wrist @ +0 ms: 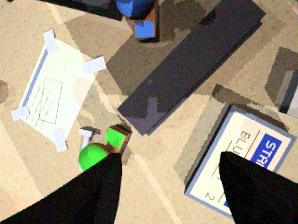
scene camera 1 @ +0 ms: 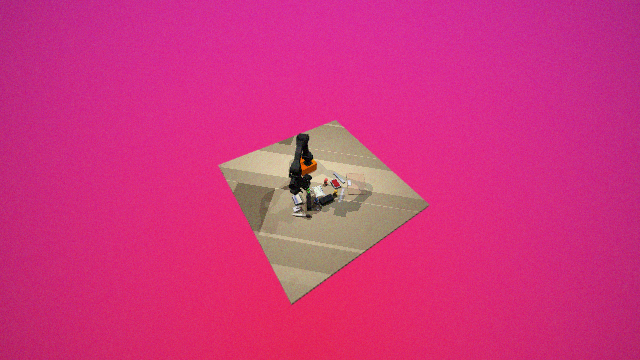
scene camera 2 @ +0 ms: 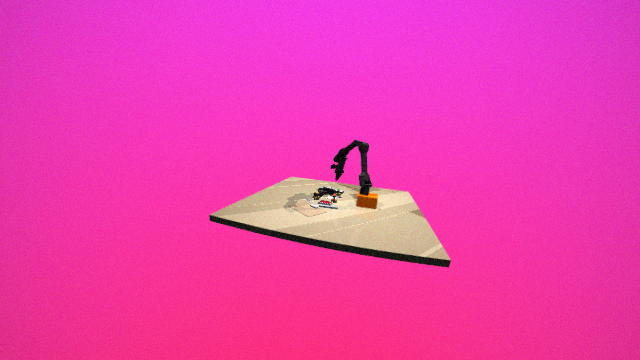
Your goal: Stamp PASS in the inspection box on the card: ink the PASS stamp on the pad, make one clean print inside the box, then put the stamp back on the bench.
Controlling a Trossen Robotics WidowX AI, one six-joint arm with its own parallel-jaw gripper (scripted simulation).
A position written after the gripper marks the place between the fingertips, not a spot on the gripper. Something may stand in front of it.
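Note:
A white card point(wrist: 62, 77) can be seen in the scene, as can the robot's own gripper point(wrist: 170, 161).

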